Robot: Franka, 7 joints.
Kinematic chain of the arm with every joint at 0, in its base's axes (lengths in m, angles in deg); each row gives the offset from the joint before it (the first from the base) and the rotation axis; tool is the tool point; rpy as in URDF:
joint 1: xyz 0 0 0.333 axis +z
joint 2: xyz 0 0 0 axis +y
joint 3: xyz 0 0 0.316 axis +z
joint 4: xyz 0.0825 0 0 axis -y
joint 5: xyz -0.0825 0 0.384 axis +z
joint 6: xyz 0 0 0 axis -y
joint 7: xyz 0.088 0 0 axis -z
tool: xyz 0 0 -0.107 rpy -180 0 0
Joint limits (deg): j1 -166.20..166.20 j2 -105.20..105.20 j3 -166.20..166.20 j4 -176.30..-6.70 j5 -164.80..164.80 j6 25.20..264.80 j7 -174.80..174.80
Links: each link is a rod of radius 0.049 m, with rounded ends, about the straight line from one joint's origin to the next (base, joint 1, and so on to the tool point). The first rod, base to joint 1, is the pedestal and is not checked.
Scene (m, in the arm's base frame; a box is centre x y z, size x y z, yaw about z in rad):
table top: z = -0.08
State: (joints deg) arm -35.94 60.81 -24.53 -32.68 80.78 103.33 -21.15
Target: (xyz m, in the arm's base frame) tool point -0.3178 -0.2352 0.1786
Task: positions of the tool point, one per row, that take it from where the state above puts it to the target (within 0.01 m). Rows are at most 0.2 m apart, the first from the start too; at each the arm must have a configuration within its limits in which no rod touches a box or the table.
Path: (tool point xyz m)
1: 0.5153 -0.6185 0.3324
2: 0.3488 -0.6799 0.2408
3: 0.1592 -0.6864 0.1781
4: -0.0260 -0.6336 0.1456
5: -0.1795 -0.5283 0.1397
6: -0.2803 -0.3876 0.1537
7: -0.3178 -0.2352 0.1786

